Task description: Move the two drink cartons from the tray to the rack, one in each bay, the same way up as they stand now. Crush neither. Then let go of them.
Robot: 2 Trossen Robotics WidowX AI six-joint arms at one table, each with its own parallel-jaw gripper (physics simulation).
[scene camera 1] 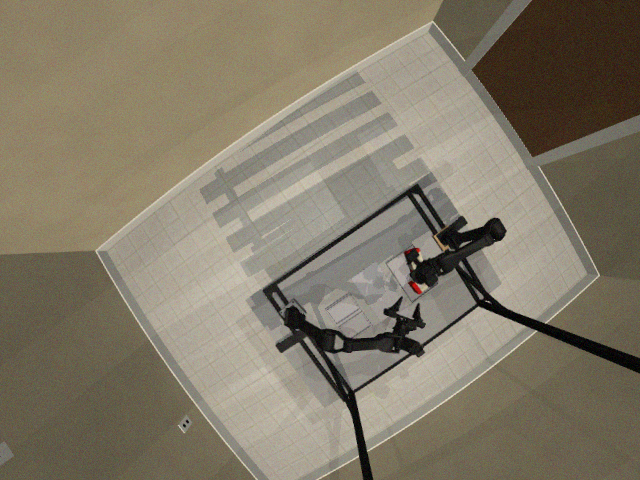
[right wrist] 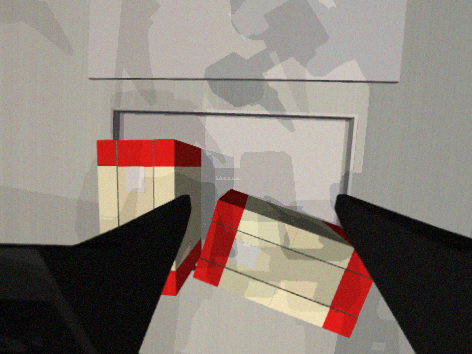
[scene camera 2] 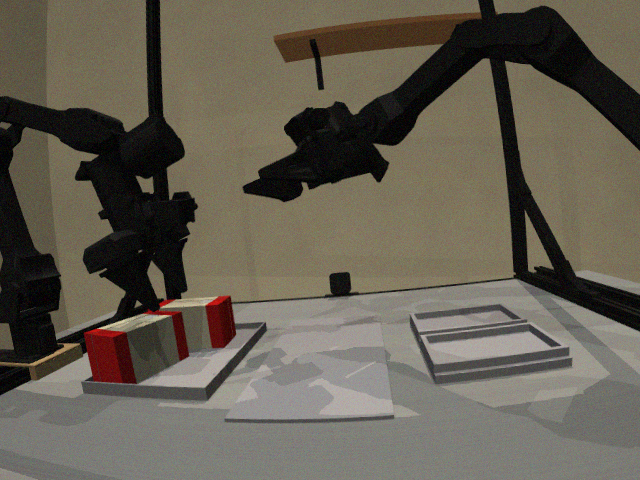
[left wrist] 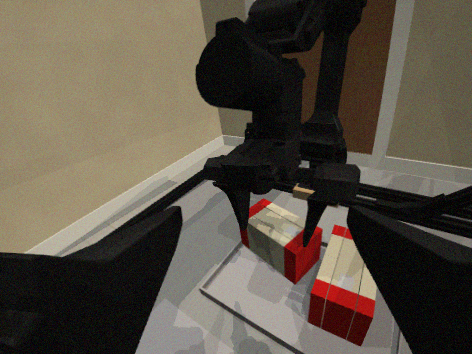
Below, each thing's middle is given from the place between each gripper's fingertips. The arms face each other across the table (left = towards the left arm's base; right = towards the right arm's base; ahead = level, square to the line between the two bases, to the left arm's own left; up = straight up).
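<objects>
The flat grey mat (scene camera 2: 333,369) is 80 mm to the left of my left hand, 10 mm ahead of it and 240 mm below it. Then there's the grey tray (scene camera 2: 197,377), which is 120 mm to the right of my left hand, 40 mm ahead of it and 240 mm below it.
The flat grey mat is 18 cm to the left of my right hand, 7 cm behind it and 10 cm below it. As for the grey tray, it's 2 cm to the right of my right hand, 4 cm behind it and 9 cm below it. Going by its middle, the grey tray is nearer to my right hand than to my left hand.
</objects>
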